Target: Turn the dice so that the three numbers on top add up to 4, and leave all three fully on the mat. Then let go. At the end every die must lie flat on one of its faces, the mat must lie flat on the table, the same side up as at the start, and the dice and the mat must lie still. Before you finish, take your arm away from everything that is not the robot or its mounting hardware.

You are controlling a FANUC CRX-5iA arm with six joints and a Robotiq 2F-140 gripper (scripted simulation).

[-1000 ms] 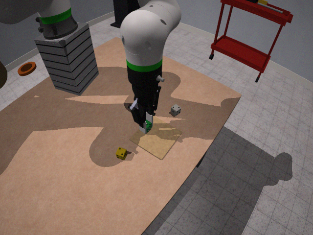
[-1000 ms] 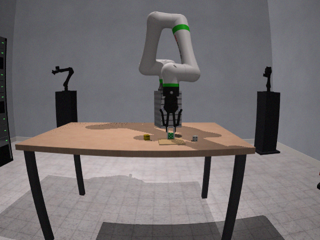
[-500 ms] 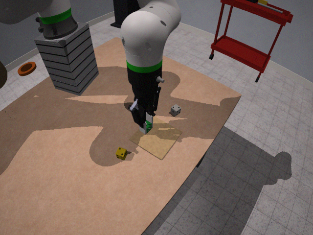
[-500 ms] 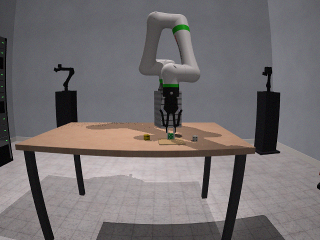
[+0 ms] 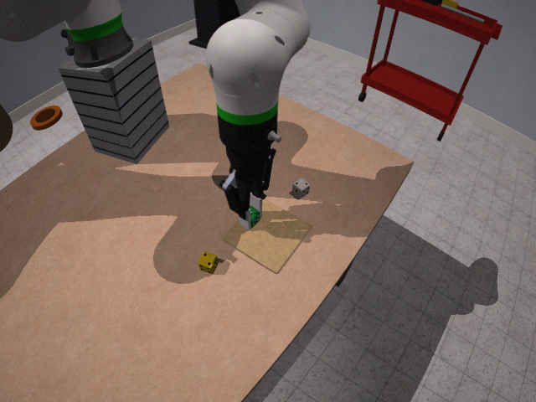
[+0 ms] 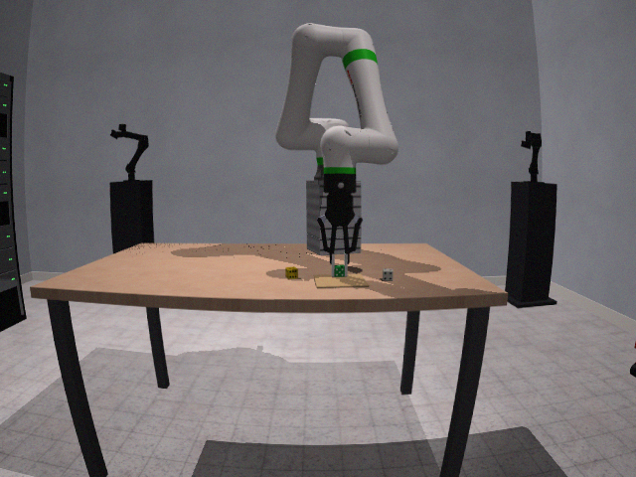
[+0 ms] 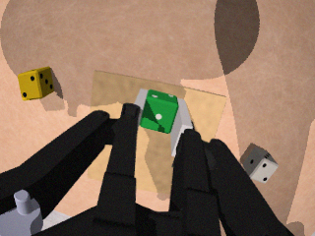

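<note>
Now: the green die 2 cm below my hand. From my hand the other things lie so: white die (4 cm ahead, 14 cm to the left, 2 cm below); yellow die (14 cm to the right, 2 cm below); tan mat (5 cm ahead, 4 cm below).
</note>
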